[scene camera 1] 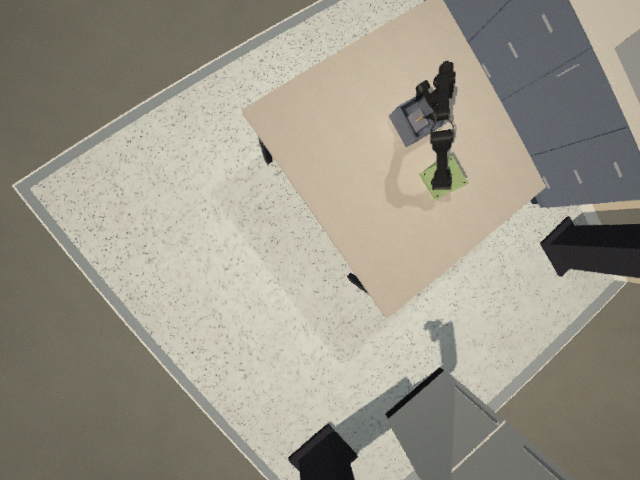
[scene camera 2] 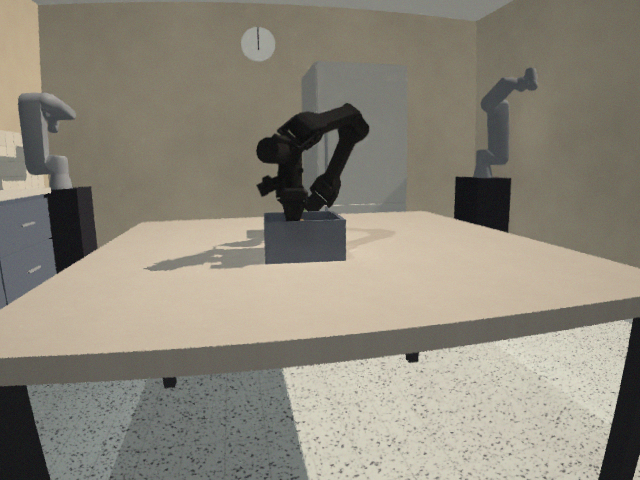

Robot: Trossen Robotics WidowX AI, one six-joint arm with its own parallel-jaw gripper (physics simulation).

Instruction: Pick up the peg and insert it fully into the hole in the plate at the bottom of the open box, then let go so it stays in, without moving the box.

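Frame: origin at the arm's base, x ahead, y left, z up, level; centimetres.
Where they show: gripper, fingertip midpoint: (scene camera 1: 420, 109); arm's base, origin of the base link: (scene camera 1: 442, 180) (scene camera 2: 306, 211).
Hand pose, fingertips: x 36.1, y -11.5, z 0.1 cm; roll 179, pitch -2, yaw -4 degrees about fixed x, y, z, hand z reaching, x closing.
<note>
Things, the pixels of their top centre, and the offset from my fingertips. Level surfaces: height alone.
- open blue-grey box, middle of its top: (scene camera 2: 301, 215) (scene camera 1: 421, 114) dz +2.7, dx -2.7, dy +3.2 cm
- plate, middle of its top: (scene camera 1: 418, 120) dz -1.0, dx -3.7, dy +3.2 cm
- orange peg, middle of its top: (scene camera 1: 421, 117) dz +1.7, dx -3.5, dy +3.2 cm
- pale table, its level: dz -7.1 cm
The open blue-grey box (scene camera 1: 405, 133) (scene camera 2: 305, 240) stands on the table. The plate (scene camera 1: 414, 124) shows at its bottom in scene camera 1. The orange peg (scene camera 1: 419, 118) shows as a small strip over the plate, partly beside the dark gripper parts; how deep it sits in the hole cannot be told. In scene camera 2 a tiny orange bit of it (scene camera 2: 301, 219) shows at the box rim. My gripper (scene camera 2: 294, 218) points down at the box, fingertips about at rim height, open and empty. In scene camera 1 the arm largely hides the fingers.
The arm's base stands on a green plate (scene camera 1: 456, 178) beside the box. The pale table (scene camera 1: 330, 144) (scene camera 2: 206, 310) carries both, with its edge (scene camera 2: 320, 346) facing scene camera 2. Blue cabinets (scene camera 1: 547, 103) stand along one table side. Other arms on black pedestals (scene camera 2: 483, 201) stand in the background.
</note>
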